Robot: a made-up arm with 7 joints.
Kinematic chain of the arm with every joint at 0, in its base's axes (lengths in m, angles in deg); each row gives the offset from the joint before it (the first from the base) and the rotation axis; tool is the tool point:
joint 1: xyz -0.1 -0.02 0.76 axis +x
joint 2: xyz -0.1 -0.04 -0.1 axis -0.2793 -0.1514 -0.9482
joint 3: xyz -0.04 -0.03 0 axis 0.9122 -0.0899 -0.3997
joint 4: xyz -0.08 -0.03 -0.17 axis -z
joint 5: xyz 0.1 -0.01 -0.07 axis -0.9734 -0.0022 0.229
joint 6: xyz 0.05 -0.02 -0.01 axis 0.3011 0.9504 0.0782
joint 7: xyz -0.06 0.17 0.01 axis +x
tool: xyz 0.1 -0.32 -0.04
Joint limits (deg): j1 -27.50..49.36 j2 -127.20..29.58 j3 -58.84..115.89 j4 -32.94..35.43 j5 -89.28..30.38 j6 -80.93..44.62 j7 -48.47..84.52
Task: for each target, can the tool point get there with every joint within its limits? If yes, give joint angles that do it. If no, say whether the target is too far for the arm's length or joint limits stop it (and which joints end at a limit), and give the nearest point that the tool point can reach.
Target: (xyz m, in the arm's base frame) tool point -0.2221 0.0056 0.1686
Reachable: yes | joints -2.36 -82.30 18.22 20.27 13.64 -13.79 36.54
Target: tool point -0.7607 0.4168 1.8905
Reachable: no: too far | nearest point -0.4573 0.2375 1.1328 | short by 0.836 m
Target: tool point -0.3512 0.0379 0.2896
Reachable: yes | joints 19.70 -94.20 39.63 27.22 -42.61 -64.37 -4.93
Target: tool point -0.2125 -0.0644 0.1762
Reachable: yes | joints 32.30 16.82 -38.17 -15.10 -31.27 4.82 29.10
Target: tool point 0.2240 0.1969 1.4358
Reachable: no: joint limits stop it (at a limit: joint 1, joint 3, joint 4, joint 7) | nearest point 0.0675 0.1414 1.1492 | short by 0.331 m
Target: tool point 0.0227 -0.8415 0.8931
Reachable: no: joint limits stop it (at a limit: joint 1, joint 3, joint 4, joint 5, joint 7) | nearest point -0.0296 -0.7003 0.8341 | short by 0.162 m
